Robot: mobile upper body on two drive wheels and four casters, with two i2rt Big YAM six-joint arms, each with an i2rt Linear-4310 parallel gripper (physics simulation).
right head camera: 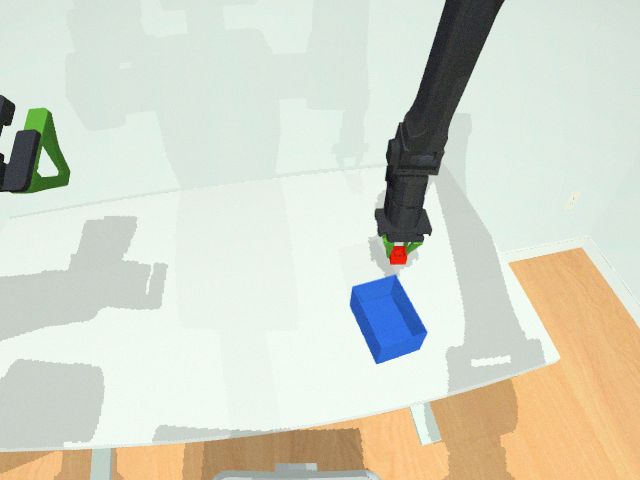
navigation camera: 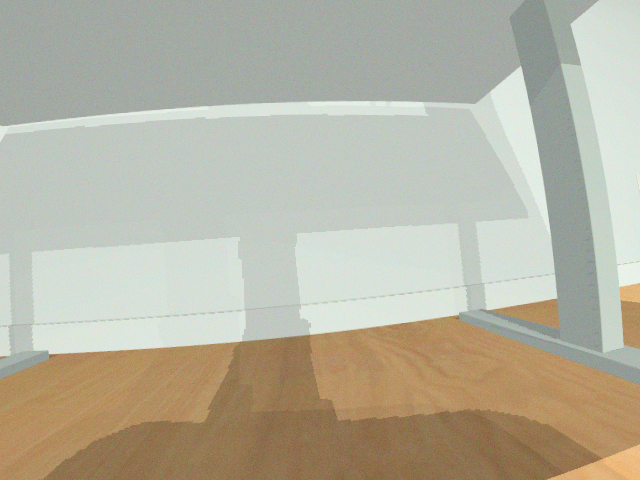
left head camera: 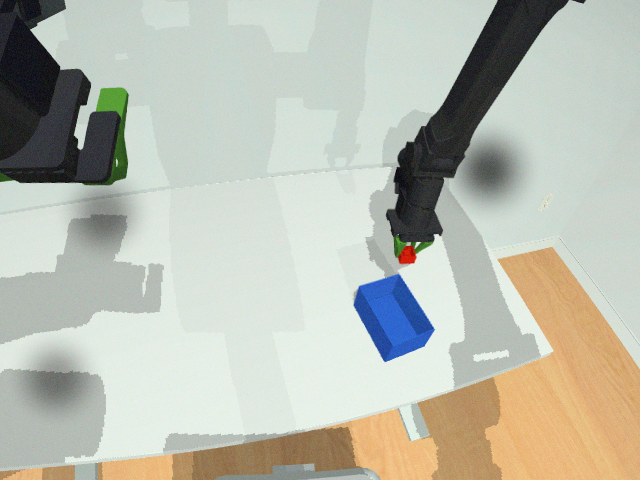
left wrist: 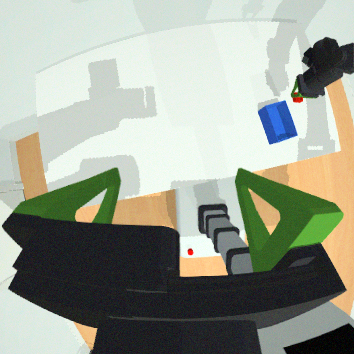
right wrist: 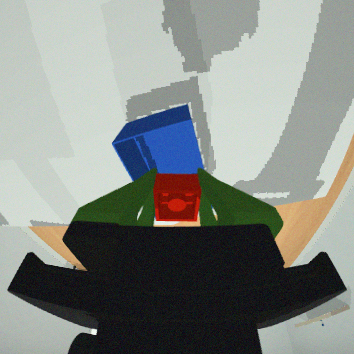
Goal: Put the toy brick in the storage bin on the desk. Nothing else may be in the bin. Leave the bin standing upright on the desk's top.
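Places are measured from the left arm's base along level axes (x down, y ahead, z right), in metres.
Pixels of known places: left gripper, fingertip midpoint: point(right head camera: 28, 179) point(left head camera: 74, 170) point(left wrist: 177, 173); right gripper, fingertip midpoint: point(right head camera: 395, 255) point(left head camera: 403, 255) point(left wrist: 294, 95) point(right wrist: 176, 174).
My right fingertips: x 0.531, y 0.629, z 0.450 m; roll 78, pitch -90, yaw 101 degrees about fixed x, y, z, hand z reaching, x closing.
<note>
Ahead of a thing's pixels: the offset from my right fingertips to its top centre. "spot": to the spot under its first point. Level surfaces: height alone.
The red toy brick @(dx -0.025, dy -0.011, dz +0.000 m) point(left head camera: 407, 255) point(right head camera: 398, 255) point(left wrist: 298, 98) point(right wrist: 176, 200) is between the green fingers of my right gripper point(right wrist: 176, 174), which is shut on it and holds it in the air. In both head views the brick shows just above the far end of the bin. The blue storage bin @(dx +0.084, dy -0.075, dz -0.011 m) point(left head camera: 391, 316) point(right head camera: 386, 320) point(left wrist: 278, 122) point(right wrist: 172, 146) stands upright on the white desk @(dx +0.159 m) point(left head camera: 330, 382) point(right head camera: 320, 377) point(left wrist: 200, 150), and its inside looks empty. In the right wrist view the brick and fingers hide the bin's lower part. My left gripper point(left wrist: 177, 173) is wide open and empty, off to the left.
A pale wall point(left head camera: 578, 129) point(right head camera: 558, 103) rises behind the desk's far edge. The desk's right end borders a wooden floor @(dx +0.879 m) point(left head camera: 558, 320) point(right head camera: 589, 330). A grey desk leg @(spot: dx +0.564, dy +0.125, dz +0.194 m) point(navigation camera: 578, 180) shows at the right of the navigation view. Shadows of the arms fall across the desk.
</note>
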